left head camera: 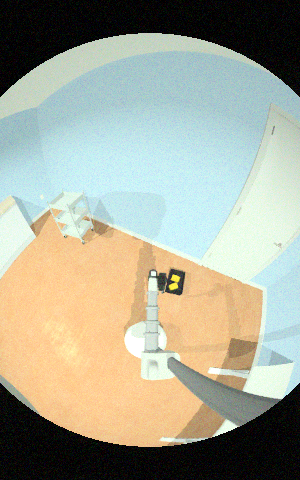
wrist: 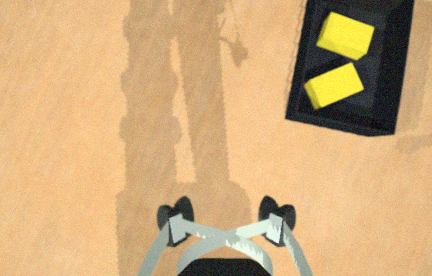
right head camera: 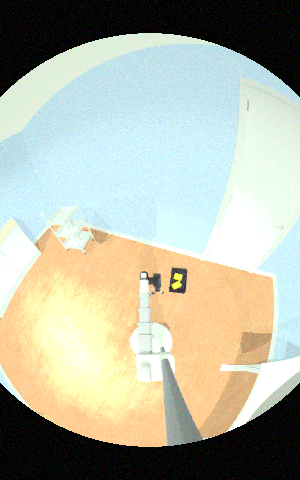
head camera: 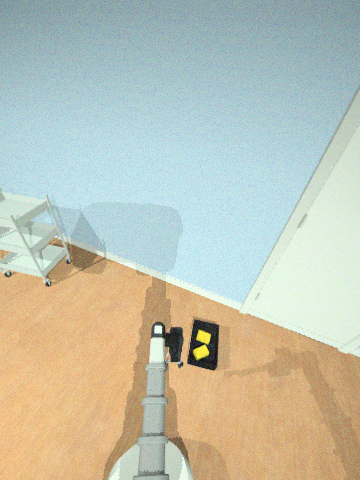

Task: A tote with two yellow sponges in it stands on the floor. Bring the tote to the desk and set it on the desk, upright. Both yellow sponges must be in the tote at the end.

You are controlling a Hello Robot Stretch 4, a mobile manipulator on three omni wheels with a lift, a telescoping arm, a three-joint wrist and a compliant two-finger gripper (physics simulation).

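Frame: origin at the robot's base, x up, y ahead, z left, level; metres.
Seen in the pictures: gripper, fingertip midpoint: (wrist: 226, 212) (right head camera: 157, 293) (head camera: 172, 365).
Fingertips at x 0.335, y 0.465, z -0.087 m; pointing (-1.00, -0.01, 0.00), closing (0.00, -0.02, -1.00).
Note:
A point is followed by its place in that frame.
A black open tote (head camera: 213, 345) @[x -0.025, y 0.714, z -0.440 m] (left head camera: 181, 282) @[x 0.014, y 0.700, z -0.442 m] (right head camera: 184, 281) @[x -0.024, y 0.698, z -0.448 m] (wrist: 390, 75) @[x 0.027, y 0.671, z -0.445 m] stands upright on the floor, right of my arm's end. Two yellow sponges lie inside it: one sponge (head camera: 203, 336) @[x 0.020, y 0.764, z -0.358 m] (wrist: 347, 34) @[x 0.020, y 0.765, z -0.360 m] farther back, the other sponge (head camera: 201, 352) @[x 0.020, y 0.647, z -0.328 m] (wrist: 335, 85) @[x 0.020, y 0.653, z -0.325 m] nearer. My gripper (wrist: 226, 212) @[x 0.335, y 0.465, z -0.087 m] (right head camera: 158, 292) @[x 0.335, y 0.465, z -0.087 m] points down at the floor, open and empty, left of the tote and apart from it. In the wrist view the tote is at the upper right, its far end cut off. In the head camera view the wrist partly hides the fingers. I cannot tell which furniture is the desk.
A white three-shelf cart (left head camera: 67, 200) @[x 0.635, y 1.462, z 1.198 m] (right head camera: 65, 216) @[x 0.633, y 1.420, z 1.148 m] stands by the wall at the left. A white door (head camera: 320, 260) @[x 0.767, y 0.904, z -0.998 m] (left head camera: 250, 210) @[x 1.057, y 0.946, z -0.904 m] is behind the tote to the right. White furniture (left head camera: 15, 235) @[x 0.348, y 0.967, z 2.311 m] stands at the far left; more white furniture (left head camera: 272, 377) is at the lower right.

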